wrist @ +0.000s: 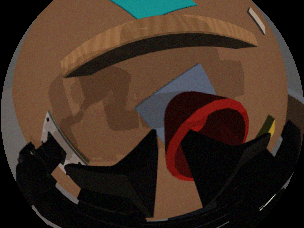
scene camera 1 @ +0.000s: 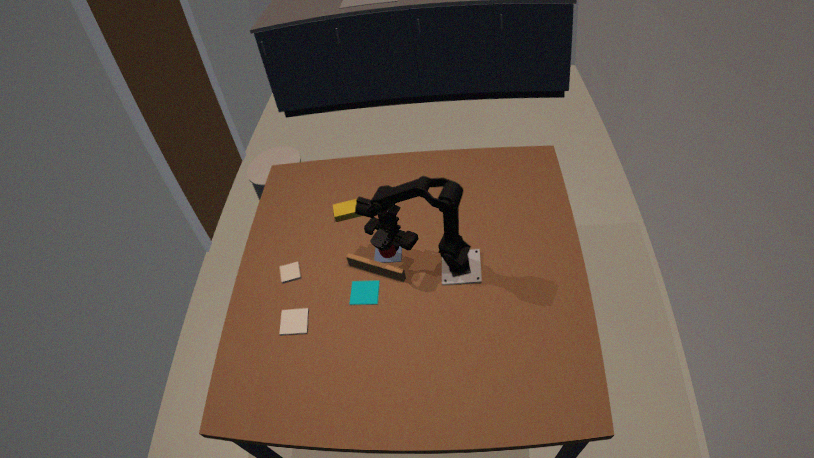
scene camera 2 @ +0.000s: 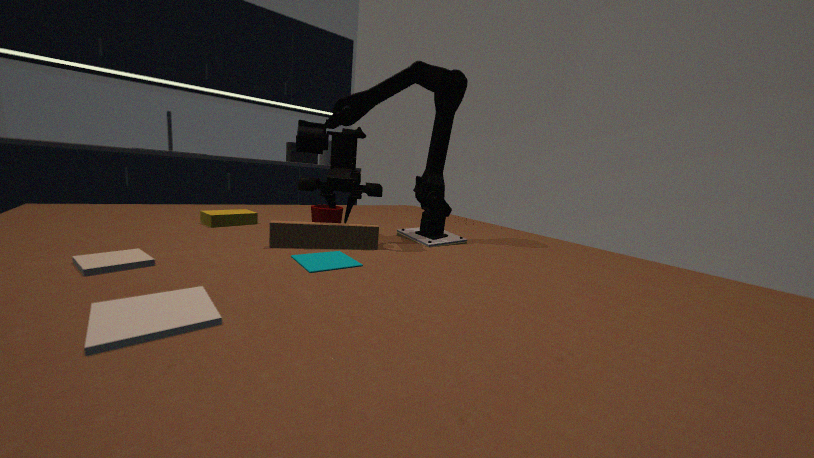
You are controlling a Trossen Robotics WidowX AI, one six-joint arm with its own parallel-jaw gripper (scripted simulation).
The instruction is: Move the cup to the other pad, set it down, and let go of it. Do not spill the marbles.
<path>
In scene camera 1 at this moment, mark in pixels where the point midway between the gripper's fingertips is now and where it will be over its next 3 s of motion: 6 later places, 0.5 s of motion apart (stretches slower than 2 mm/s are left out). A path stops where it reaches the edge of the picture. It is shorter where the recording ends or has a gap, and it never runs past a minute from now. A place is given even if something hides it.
My gripper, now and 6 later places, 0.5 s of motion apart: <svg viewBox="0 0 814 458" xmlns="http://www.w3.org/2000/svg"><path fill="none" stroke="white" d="M394 248L394 247L392 239L392 234L392 234L390 238L387 244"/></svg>
</path>
